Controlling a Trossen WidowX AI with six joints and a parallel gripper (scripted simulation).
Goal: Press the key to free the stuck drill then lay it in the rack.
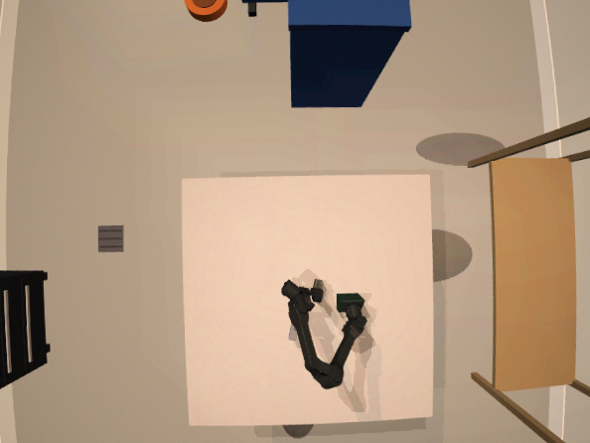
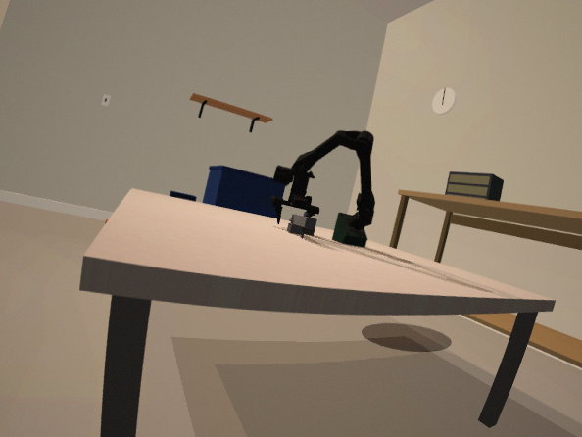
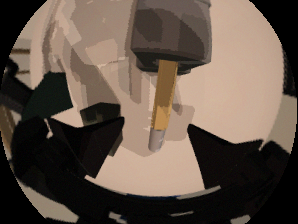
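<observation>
My gripper tip is now 10 mm short of the tan drill, 50 mm to the right of it and 30 mm below it. Also, from my gripper tip: grey block 30 mm ahead, 150 mm to the left, 30 mm above; rack 80 mm behind, 10 mm above; dark drill 30 mm ahead, 170 mm to the left, 40 mm above.
</observation>
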